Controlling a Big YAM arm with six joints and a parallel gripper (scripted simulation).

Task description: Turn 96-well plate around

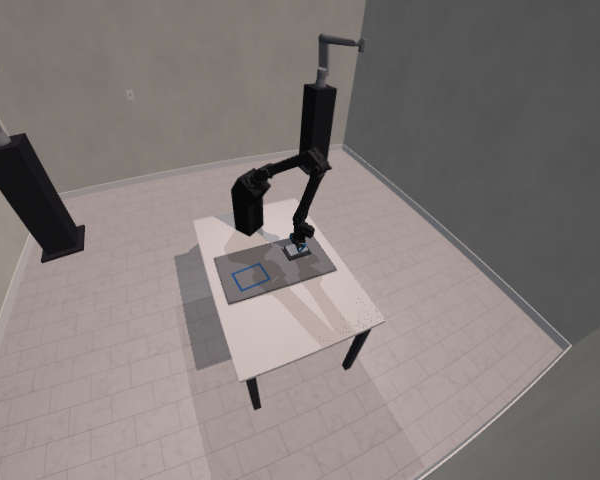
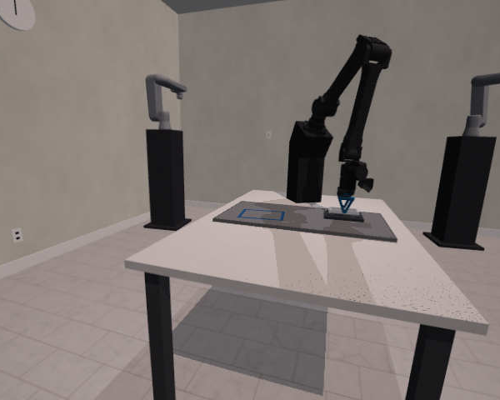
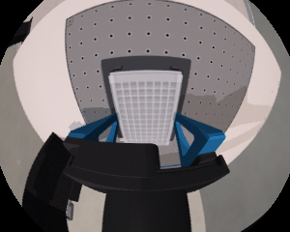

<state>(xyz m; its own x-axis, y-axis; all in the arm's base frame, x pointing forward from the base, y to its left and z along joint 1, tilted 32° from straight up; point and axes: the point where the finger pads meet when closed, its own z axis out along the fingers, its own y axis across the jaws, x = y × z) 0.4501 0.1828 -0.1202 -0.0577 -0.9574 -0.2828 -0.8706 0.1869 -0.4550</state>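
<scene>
The 96-well plate is 1 cm below my hand. From my hand the other things lie so: dark plate nest N1: 3 cm below.
</scene>
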